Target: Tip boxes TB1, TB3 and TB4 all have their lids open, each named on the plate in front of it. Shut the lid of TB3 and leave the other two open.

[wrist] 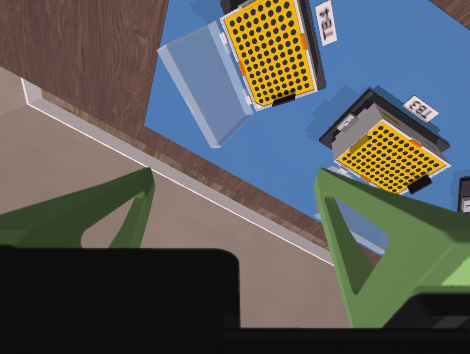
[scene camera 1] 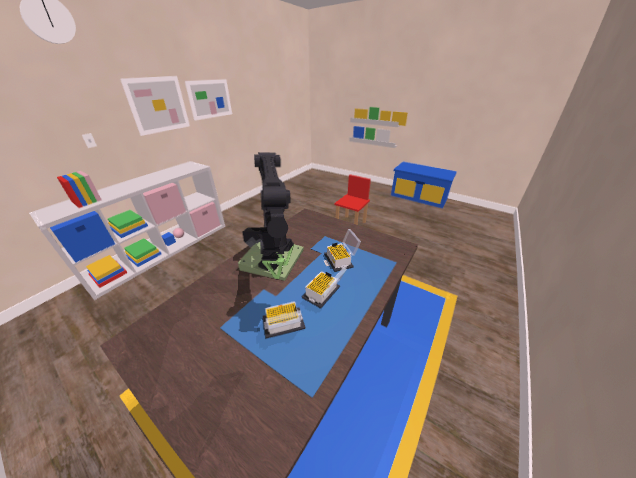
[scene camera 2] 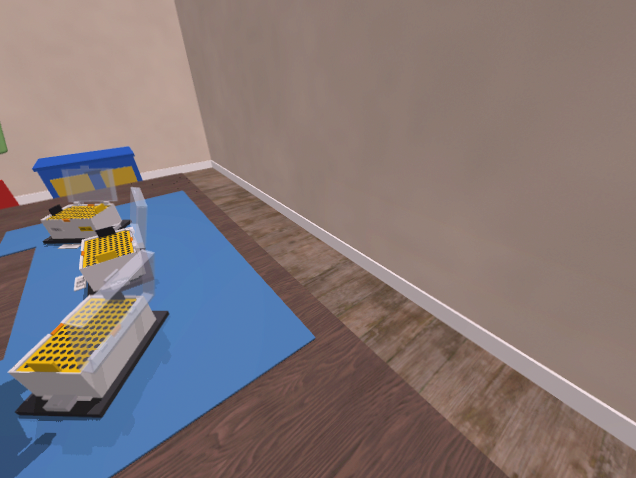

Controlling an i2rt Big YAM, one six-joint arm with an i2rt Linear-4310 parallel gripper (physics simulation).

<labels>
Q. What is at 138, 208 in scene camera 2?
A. A clear lid.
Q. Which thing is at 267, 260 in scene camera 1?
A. My gripper.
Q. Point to a clear lid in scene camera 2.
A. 82, 185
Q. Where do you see a clear lid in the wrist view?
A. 365, 232
</labels>
